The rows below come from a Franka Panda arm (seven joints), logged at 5 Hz.
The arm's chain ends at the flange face. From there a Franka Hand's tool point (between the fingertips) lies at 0.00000 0.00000 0.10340 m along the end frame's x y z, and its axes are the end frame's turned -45 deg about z.
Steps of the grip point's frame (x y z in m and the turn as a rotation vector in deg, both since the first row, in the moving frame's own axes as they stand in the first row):
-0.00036 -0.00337 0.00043 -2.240 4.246 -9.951
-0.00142 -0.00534 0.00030 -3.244 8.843 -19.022
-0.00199 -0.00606 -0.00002 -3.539 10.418 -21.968
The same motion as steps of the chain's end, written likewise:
-0.01064 0.00113 0.00079 1.418 4.586 -9.951
-0.01868 0.00674 0.00168 3.959 8.547 -19.022
-0.02130 0.00900 0.00186 4.864 9.869 -21.968

